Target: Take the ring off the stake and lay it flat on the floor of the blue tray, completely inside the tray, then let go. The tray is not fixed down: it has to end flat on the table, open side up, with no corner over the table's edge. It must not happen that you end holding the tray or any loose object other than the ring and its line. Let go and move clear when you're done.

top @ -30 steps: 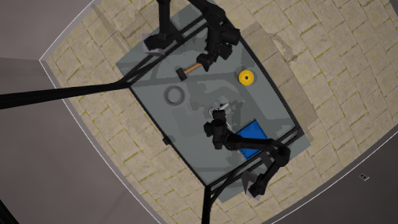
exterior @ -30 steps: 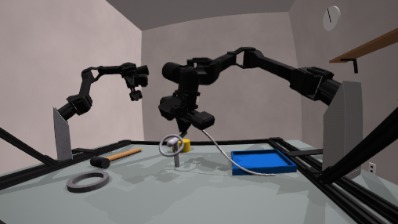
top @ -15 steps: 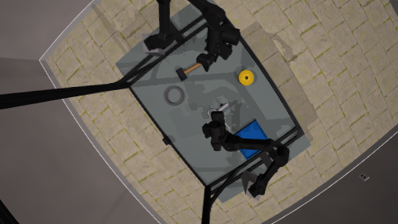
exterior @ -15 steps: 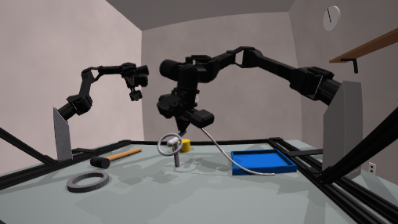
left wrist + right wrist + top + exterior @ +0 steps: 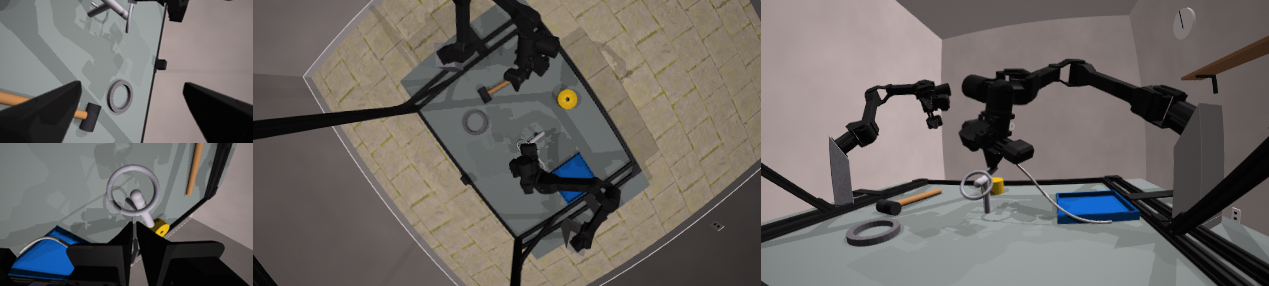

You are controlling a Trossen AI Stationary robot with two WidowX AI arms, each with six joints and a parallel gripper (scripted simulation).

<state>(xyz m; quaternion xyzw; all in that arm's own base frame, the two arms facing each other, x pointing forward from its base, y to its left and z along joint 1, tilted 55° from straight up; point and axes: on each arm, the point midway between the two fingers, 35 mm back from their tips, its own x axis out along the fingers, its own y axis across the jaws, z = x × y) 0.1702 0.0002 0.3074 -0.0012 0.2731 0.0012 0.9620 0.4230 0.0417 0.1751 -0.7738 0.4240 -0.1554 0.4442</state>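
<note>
Right now my right hand is 24 cm to the left of the blue tray, 15 cm above it and 9 cm short of it.
</note>
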